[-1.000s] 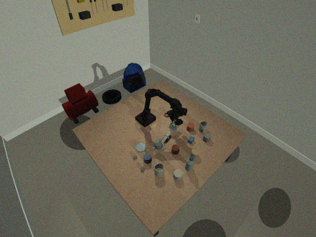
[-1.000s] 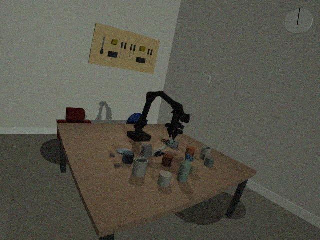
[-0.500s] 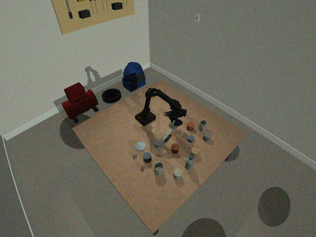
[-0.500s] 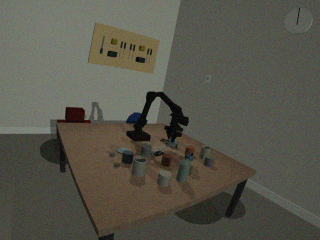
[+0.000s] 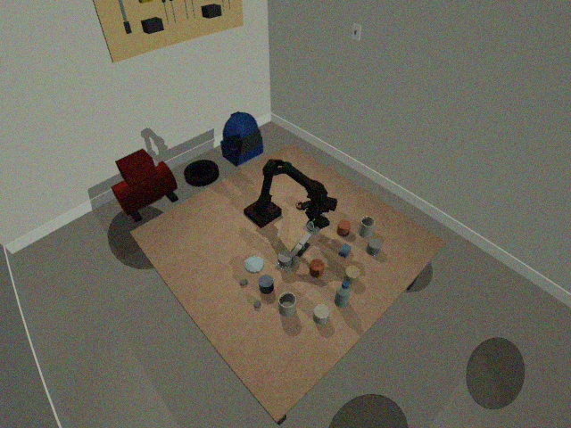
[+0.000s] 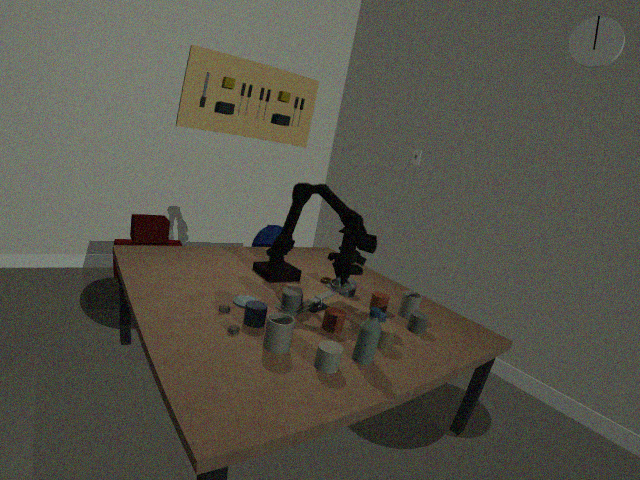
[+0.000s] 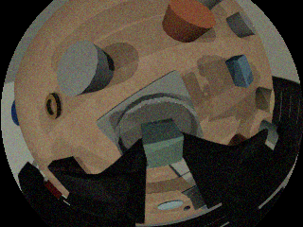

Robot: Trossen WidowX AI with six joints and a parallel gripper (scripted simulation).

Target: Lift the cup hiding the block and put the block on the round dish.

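My gripper tip is 360 mm to the left of the round pale-blue dish, 120 mm past it and 80 mm above it. From my gripper tip the other things lie so: blue cylinder 400 mm to the right, 40 mm below, 20 mm ahead; then bottle 350 mm ahead, 260 mm to the right, 30 mm above.
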